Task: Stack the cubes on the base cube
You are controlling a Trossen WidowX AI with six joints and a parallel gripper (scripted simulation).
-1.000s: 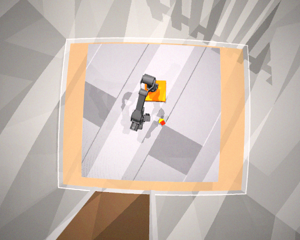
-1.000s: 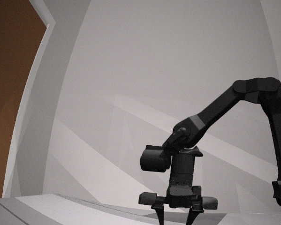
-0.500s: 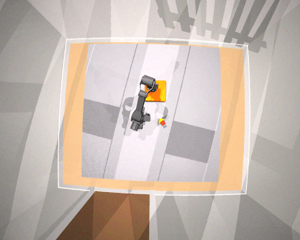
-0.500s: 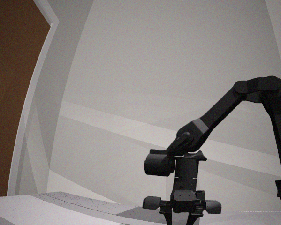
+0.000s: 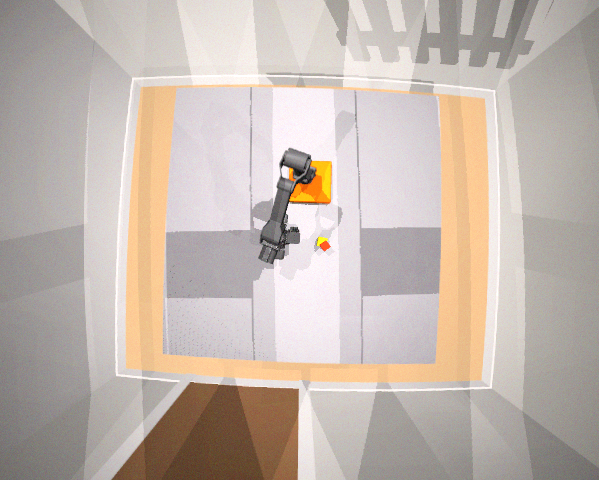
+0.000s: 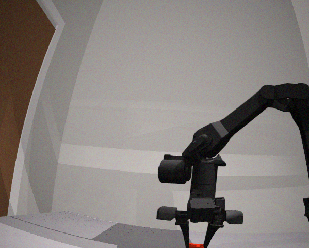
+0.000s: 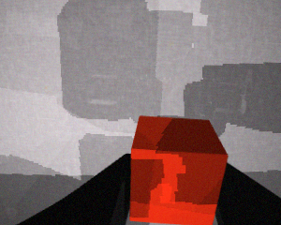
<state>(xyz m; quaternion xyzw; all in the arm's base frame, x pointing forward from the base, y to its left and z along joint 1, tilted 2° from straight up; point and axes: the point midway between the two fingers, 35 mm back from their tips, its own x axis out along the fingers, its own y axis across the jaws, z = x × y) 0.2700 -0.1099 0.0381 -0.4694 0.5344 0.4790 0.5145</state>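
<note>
My gripper tip is 180 mm to the right of the yellow base cube, 20 mm short of it and 20 mm above it.
</note>
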